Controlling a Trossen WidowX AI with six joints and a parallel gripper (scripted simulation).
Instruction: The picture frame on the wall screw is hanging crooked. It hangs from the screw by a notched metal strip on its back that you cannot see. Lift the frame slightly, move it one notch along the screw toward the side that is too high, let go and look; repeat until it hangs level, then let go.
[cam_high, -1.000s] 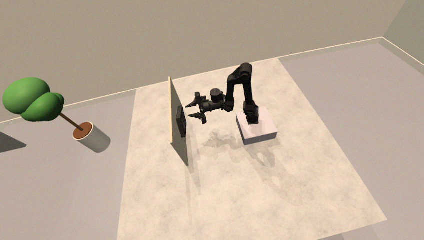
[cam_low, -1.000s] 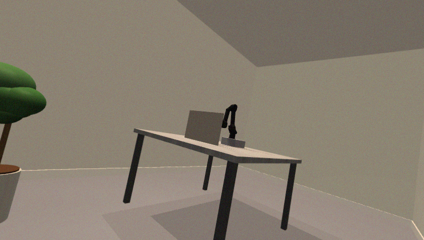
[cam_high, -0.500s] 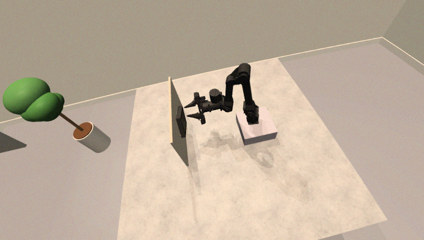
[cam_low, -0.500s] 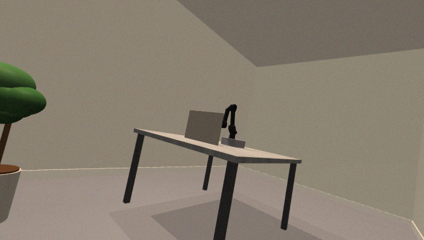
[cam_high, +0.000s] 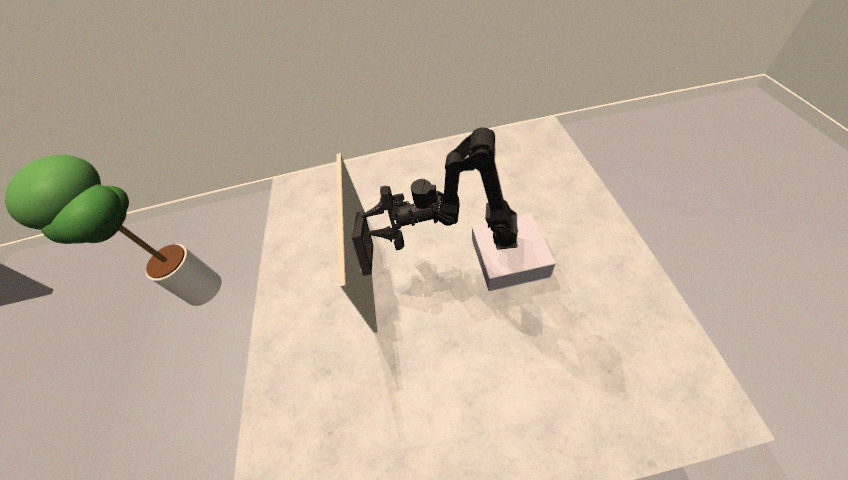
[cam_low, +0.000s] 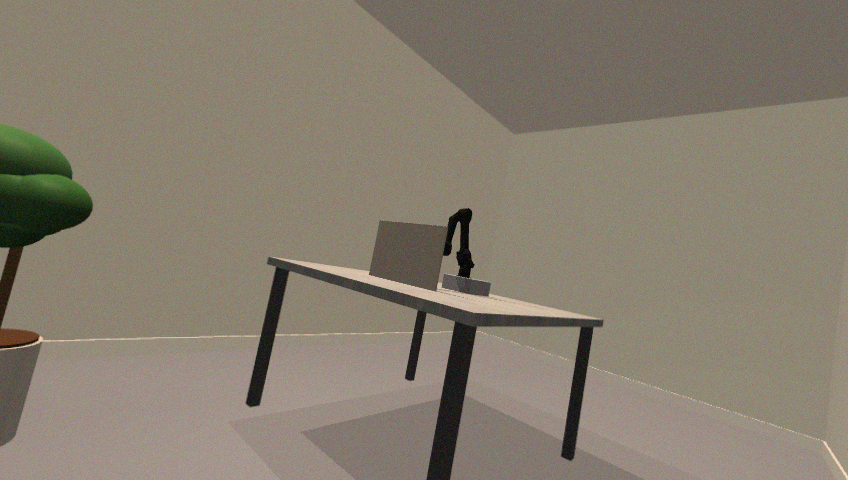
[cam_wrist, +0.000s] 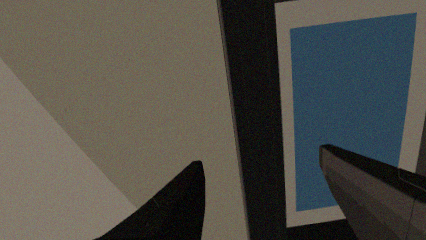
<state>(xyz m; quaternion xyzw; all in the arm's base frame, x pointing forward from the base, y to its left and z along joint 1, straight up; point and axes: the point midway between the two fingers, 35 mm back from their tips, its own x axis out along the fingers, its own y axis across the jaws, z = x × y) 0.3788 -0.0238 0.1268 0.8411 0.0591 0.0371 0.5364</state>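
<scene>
Right now my gripper tip is 20 mm short of the picture frame, 30 mm to the right of it and 50 mm above it. The rest, counted from my gripper tip: wall panel (30 mm ahead, 10 mm to the left, 60 mm below).
</scene>
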